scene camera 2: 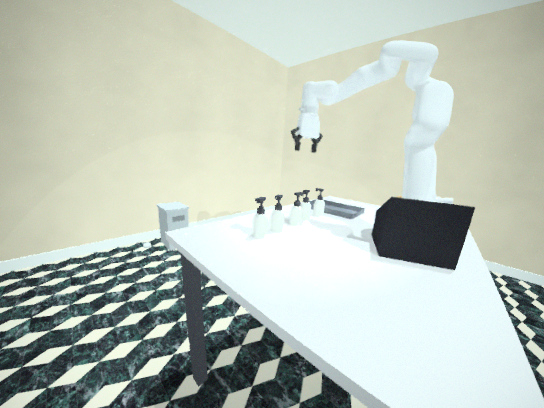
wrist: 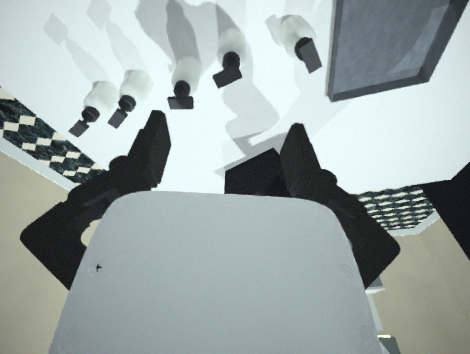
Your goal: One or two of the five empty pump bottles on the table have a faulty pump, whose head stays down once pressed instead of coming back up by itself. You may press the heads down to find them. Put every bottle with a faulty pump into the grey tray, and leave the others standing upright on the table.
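Seen in the pictures: gripper, between the fingertips: (scene camera 2: 305,151) (wrist: 228,133); arm's base, origin of its link: (scene camera 2: 417,209).
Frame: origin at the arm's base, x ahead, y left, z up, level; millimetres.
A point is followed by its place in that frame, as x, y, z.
Observation:
Five white pump bottles with dark heads stand upright in an uneven row on the table (scene camera 2: 325,285) @(120, 390, -146) (wrist: 395,145) @(41, -417, -146). From the far-from-tray end they are the first bottle (scene camera 2: 259,226) @(410, 321, -101) (wrist: 101,96) @(439, 280, -89), second (scene camera 2: 277,221) @(407, 230, -102) (wrist: 136,85) @(437, 191, -86), third (scene camera 2: 295,215) @(404, 117, -98) (wrist: 186,71) @(435, 80, -77), fourth (scene camera 2: 306,211) @(416, 12, -101) (wrist: 231,41) @(457, -12, -75) and fifth (scene camera 2: 319,207) @(408, -99, -97) (wrist: 294,29) @(445, -111, -78). In the scene view their heads look raised; small height differences are hard to tell. The grey tray (scene camera 2: 350,214) @(280, -194, -120) (wrist: 380,89) @(269, -300, -124) lies beside the fifth bottle and holds no bottle. My gripper (scene camera 2: 306,149) @(470, -17, 169) (wrist: 228,133) @(470, -17, 169) is open and empty, high above the table.
A large black box (scene camera 2: 422,235) @(-32, 97, -56) (wrist: 252,172) @(106, 28, -85) stands on the table, to the right of the bottles in the scene view. The robot's white arm (scene camera 2: 365,77) @(264, -96, 479) reaches over from the table's back right. A grey cabinet (scene camera 2: 172,220) stands beyond the table's left corner.

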